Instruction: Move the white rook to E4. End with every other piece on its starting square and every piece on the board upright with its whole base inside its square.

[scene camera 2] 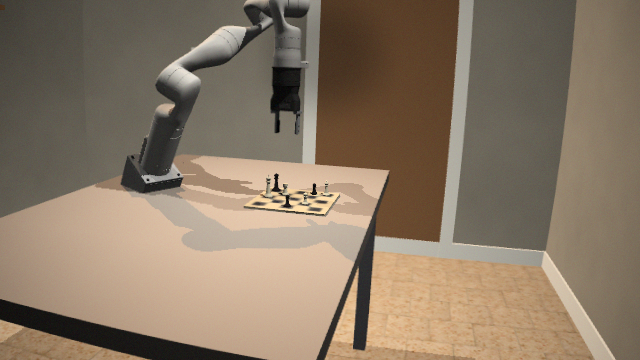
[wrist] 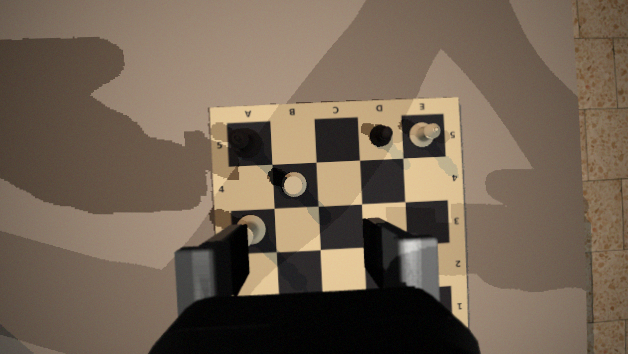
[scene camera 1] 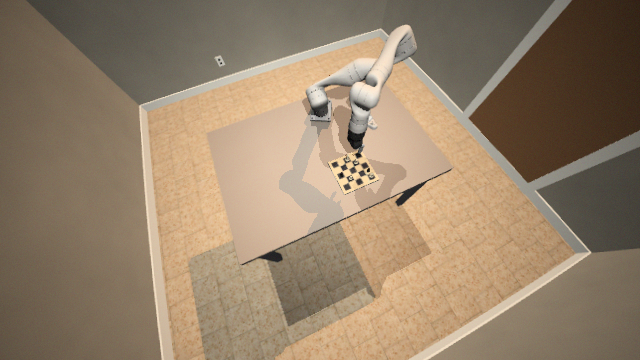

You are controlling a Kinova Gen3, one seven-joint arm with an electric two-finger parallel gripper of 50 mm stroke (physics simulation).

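Seen in the pictures: gripper, between the fingertips: (scene camera 2: 287, 133) (wrist: 306, 246) (scene camera 1: 357, 147); arm's base, origin of its link: (scene camera 2: 155, 166).
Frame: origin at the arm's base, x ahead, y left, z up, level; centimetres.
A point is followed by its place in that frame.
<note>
The white rook (scene camera 1: 356, 162) @[x 40.6, y 5.0, z -5.0 cm] (scene camera 2: 285, 189) @[x 40.2, y 4.7, z -4.6 cm] (wrist: 294, 184) @[x 40.1, y 5.1, z -2.9 cm] stands upright on B4 of the chessboard (scene camera 2: 300, 212) @[x 48.7, y -9.5, z -6.5 cm] (wrist: 357, 107) @[x 45.7, y 11.6, z -6.2 cm]. E4 (wrist: 428, 180) @[x 51.8, y 5.1, z -6.2 cm] is a light square without a piece. My gripper (scene camera 2: 287, 132) @[x 40.9, y 2.7, z 12.0 cm] (wrist: 306, 246) @[x 40.9, y 2.7, z 12.0 cm] is open and empty, pointing down high above the board. In the wrist view the rook shows beyond the fingertips, between their lines. A tall white piece (scene camera 2: 268, 187) @[x 36.3, y 0.8, z -3.4 cm] (wrist: 256, 230) @[x 36.8, y 1.4, z -4.6 cm] stands on A3, partly hidden by the left finger in the wrist view. A tall black piece (scene camera 2: 276, 183) @[x 36.2, y 8.4, z -4.0 cm] (wrist: 246, 142) @[x 36.6, y 8.5, z -1.4 cm] stands on A5.
A small black piece (scene camera 2: 314, 189) @[x 47.8, y 8.8, z -4.8 cm] (wrist: 381, 135) @[x 47.2, y 8.9, z -3.4 cm] stands on D5, beside a white piece (scene camera 2: 326, 188) @[x 51.3, y 8.7, z -4.2 cm] (wrist: 424, 134) @[x 50.7, y 8.8, z -3.3 cm] on E5. Nearer scene camera 2 are a small white piece (scene camera 2: 305, 199) @[x 48.1, y -2.7, z -4.8 cm] and a black piece (scene camera 2: 287, 201) @[x 44.2, y -6.4, z -4.8 cm]. The gripper hides part of the board's near rows in the wrist view.
</note>
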